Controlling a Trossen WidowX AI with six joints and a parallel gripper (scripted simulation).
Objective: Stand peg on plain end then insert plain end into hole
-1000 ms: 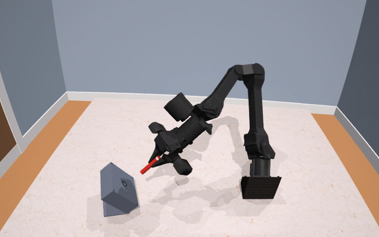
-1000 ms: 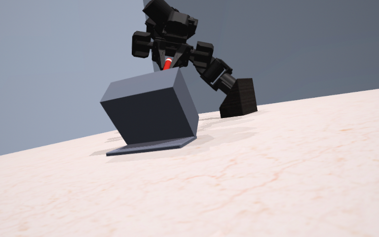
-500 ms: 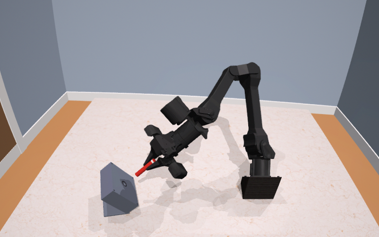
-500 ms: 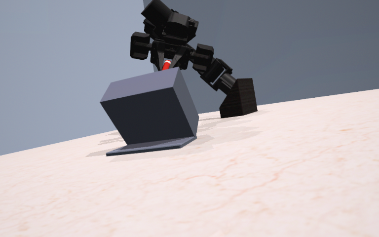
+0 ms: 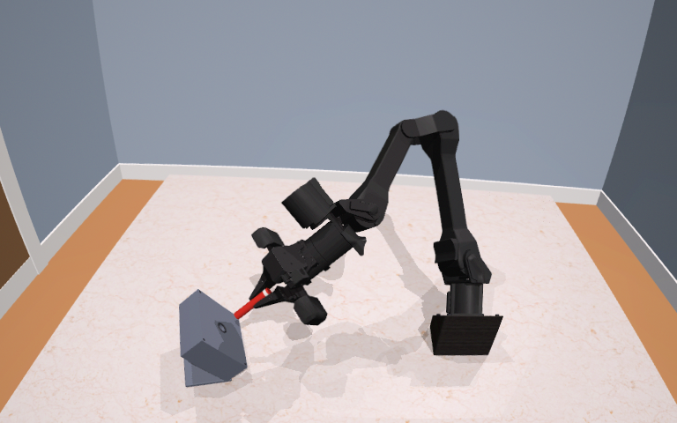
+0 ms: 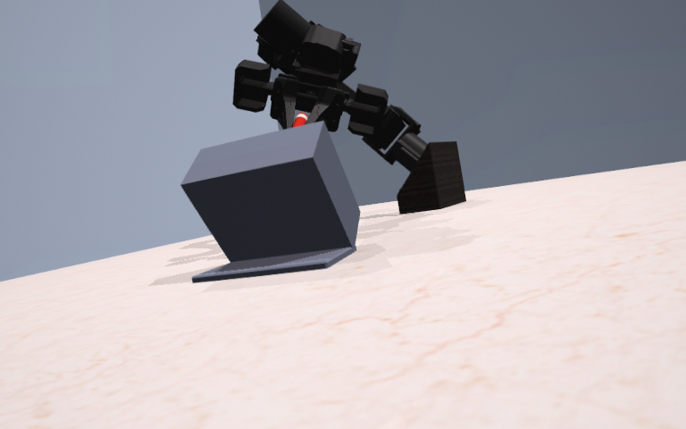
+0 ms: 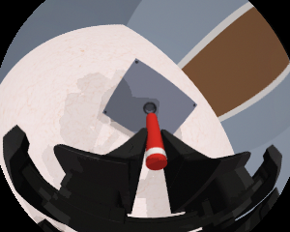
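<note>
My gripper tip is 70 mm short of the grey sloped panel, 40 mm to the right of it and 60 mm above it. The rest, counted from my gripper tip: red peg: 10 mm behind, 10 mm to the right, 10 mm above; grey foot plate: 90 mm ahead, 50 mm to the left, 120 mm below.
</note>
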